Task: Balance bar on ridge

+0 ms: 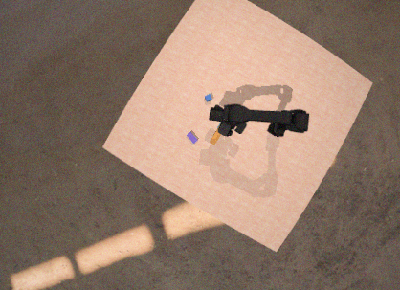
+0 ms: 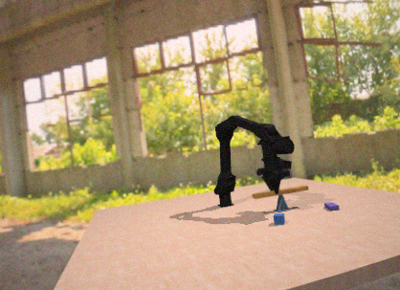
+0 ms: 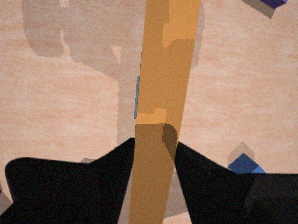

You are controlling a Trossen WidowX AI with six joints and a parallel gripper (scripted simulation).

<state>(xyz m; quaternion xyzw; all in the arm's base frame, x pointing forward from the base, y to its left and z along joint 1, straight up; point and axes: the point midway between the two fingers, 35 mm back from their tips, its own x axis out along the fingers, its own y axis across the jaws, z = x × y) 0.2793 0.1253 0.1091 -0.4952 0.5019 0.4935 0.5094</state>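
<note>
The orange bar is 3 cm to the left of my gripper tip. Round my gripper tip: blue cube 16 cm ahead, 7 cm to the right, 6 cm below; flat purple block 18 cm to the left, 12 cm ahead, 7 cm below.
</note>
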